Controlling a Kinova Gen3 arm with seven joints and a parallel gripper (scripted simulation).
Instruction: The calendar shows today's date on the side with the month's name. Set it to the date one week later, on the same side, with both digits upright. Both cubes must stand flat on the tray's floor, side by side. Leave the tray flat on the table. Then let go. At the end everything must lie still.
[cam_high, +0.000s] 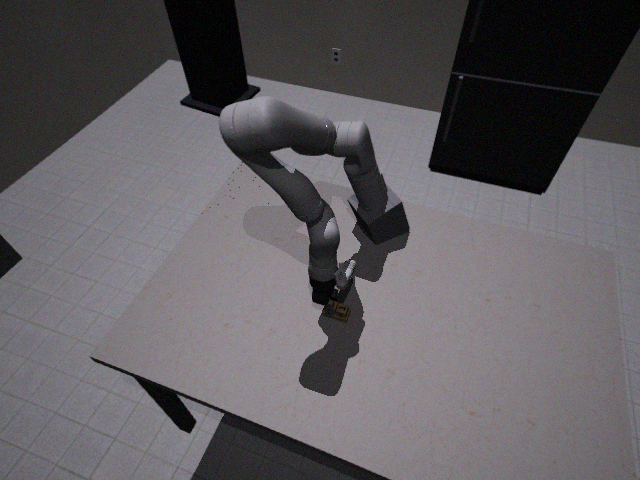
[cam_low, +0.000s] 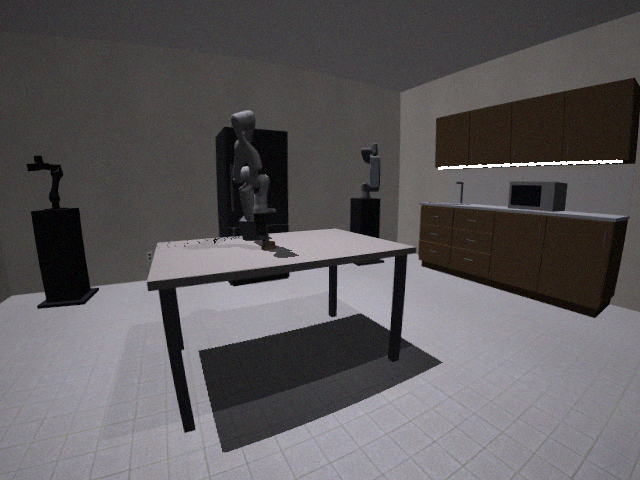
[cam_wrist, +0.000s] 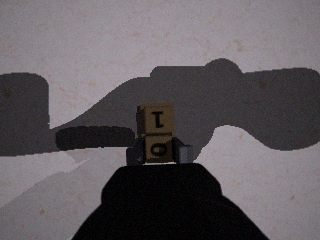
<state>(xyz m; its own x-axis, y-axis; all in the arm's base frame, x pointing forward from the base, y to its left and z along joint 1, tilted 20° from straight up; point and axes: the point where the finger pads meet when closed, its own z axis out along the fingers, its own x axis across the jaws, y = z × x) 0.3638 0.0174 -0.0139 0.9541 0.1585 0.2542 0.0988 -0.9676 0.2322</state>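
Right now the wooden tray is 20 mm to the left of my hand and 30 mm below it. Round my hand: wooden cube (30 mm to the left, 10 mm below).
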